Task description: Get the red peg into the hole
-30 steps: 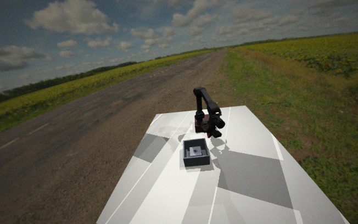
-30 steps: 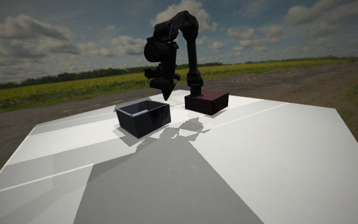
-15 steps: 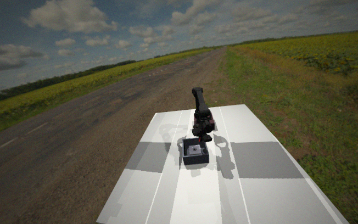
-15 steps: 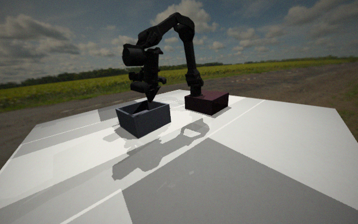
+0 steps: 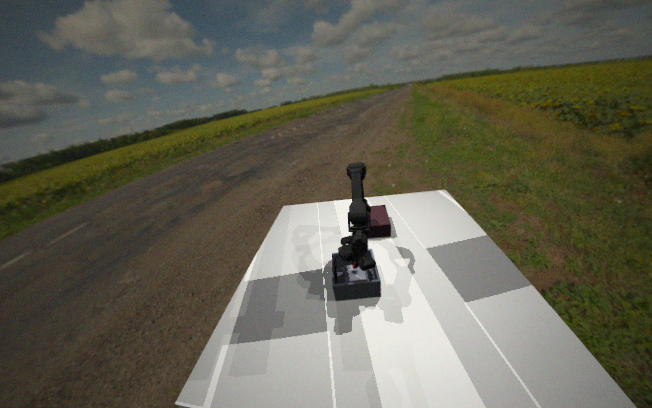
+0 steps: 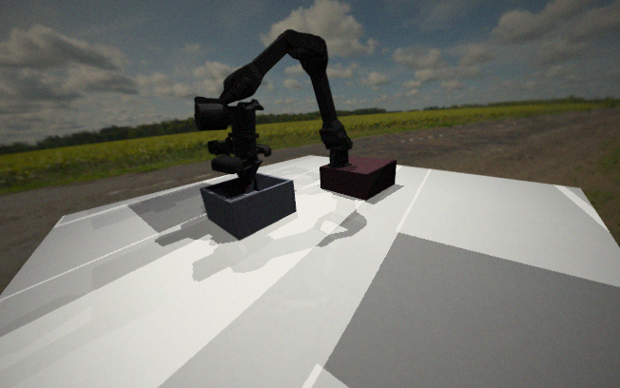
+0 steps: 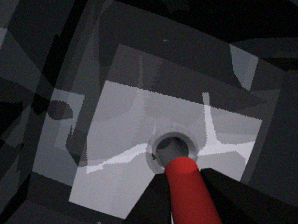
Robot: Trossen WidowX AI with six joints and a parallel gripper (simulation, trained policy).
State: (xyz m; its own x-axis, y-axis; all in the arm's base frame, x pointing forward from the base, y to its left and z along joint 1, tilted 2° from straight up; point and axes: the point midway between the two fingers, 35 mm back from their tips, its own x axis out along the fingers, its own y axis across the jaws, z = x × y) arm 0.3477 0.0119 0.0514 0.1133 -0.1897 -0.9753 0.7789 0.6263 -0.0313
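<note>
Right now the red peg is 3 cm above my gripper tip and 1 cm to the left of it. The rest, counted from my gripper tip: grey plate 5 cm below; then dark box 7 cm below.
</note>
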